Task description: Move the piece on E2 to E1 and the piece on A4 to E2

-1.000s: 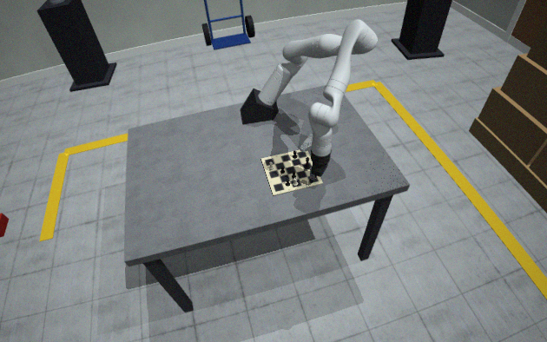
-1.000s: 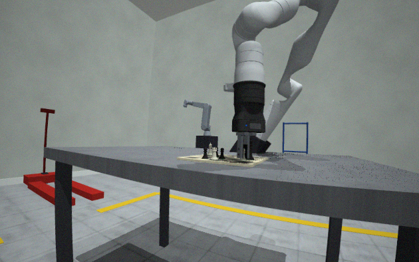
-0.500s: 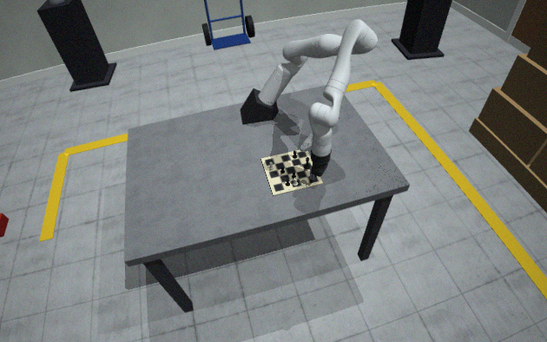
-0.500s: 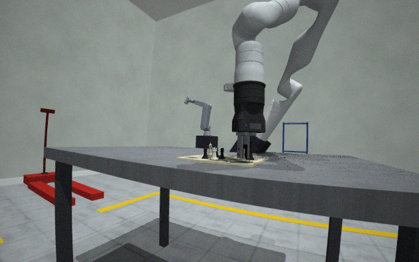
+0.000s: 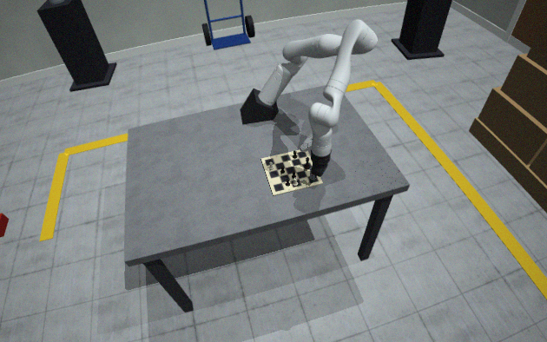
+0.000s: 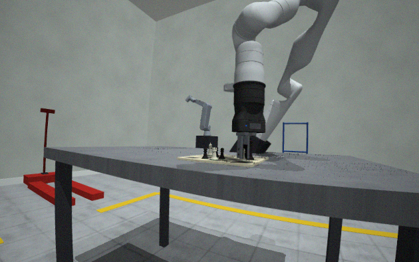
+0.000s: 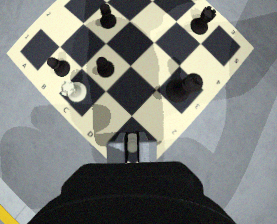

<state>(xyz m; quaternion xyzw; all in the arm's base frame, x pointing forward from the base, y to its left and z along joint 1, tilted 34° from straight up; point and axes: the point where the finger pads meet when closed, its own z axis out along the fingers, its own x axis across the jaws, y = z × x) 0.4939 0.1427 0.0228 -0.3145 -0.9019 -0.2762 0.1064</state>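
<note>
My hand is 1 cm above the white pawn. Also, from my hand: tall black piece (7 cm behind, 1 cm to the right); then chessboard (7 cm behind, 8 cm to the right, 3 cm below).
</note>
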